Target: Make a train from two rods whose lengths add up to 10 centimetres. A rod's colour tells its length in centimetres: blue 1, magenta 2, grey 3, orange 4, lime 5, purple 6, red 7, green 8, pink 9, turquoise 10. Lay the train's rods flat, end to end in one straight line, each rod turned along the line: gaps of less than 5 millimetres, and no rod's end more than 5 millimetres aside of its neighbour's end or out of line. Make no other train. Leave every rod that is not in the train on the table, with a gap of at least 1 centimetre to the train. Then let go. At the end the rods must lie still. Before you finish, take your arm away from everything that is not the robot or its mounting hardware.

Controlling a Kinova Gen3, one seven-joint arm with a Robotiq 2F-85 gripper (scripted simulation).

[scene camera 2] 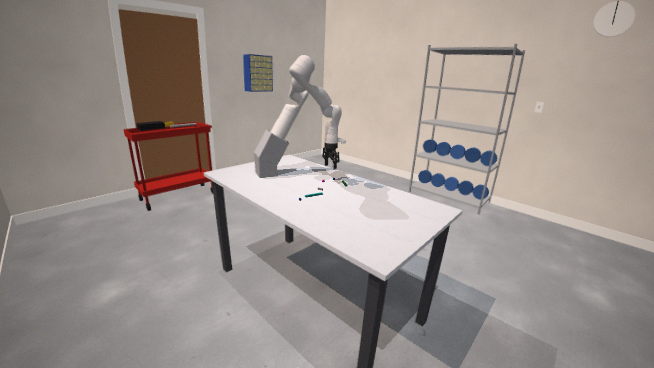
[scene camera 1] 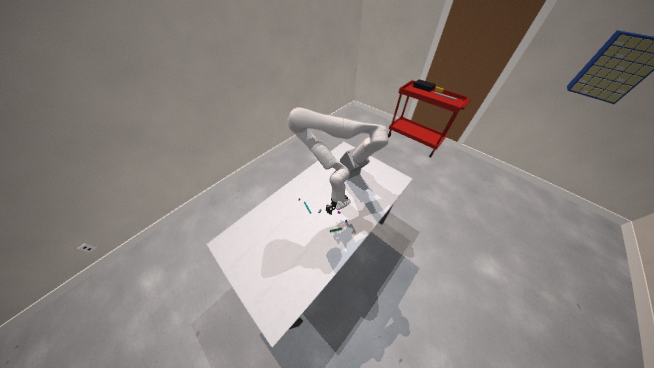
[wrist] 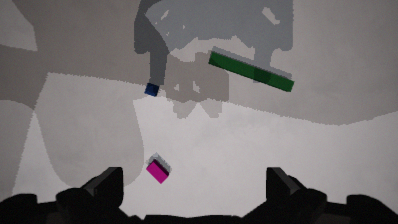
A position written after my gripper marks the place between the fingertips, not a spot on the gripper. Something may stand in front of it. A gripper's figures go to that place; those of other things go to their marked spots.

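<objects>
I see a green rod (wrist: pixel 217 60), and it is 0.24 m from the lens. My gripper (wrist: pixel 194 182) is 0.16 m from the lens.
</objects>
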